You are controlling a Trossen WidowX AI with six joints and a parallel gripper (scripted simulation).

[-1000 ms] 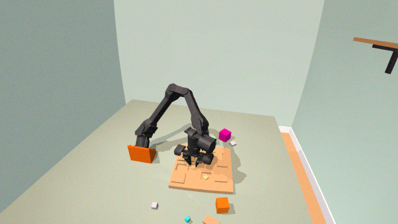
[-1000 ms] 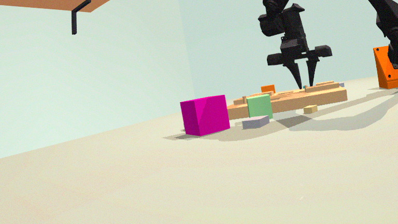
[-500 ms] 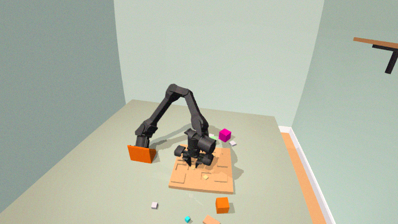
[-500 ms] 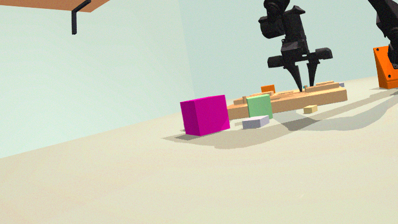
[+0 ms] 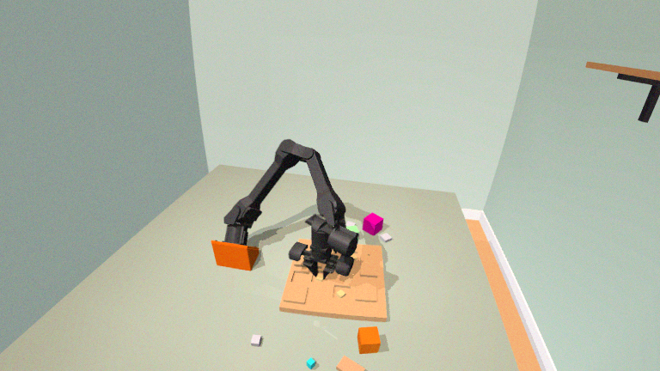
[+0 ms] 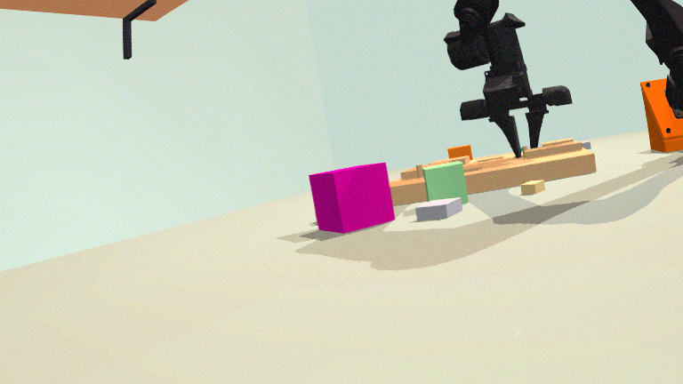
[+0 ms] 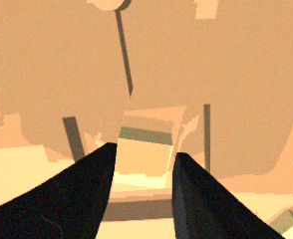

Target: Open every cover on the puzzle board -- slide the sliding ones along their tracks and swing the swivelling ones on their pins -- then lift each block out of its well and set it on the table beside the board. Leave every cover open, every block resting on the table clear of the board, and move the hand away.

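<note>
Right now the tan puzzle board is 4 cm ahead of my gripper tip. Also, from my gripper tip: cyan block 2 cm ahead, 27 cm to the right; then orange cube 15 cm ahead, 20 cm to the right, 1 cm above; then green block 8 cm ahead, 23 cm to the left.
</note>
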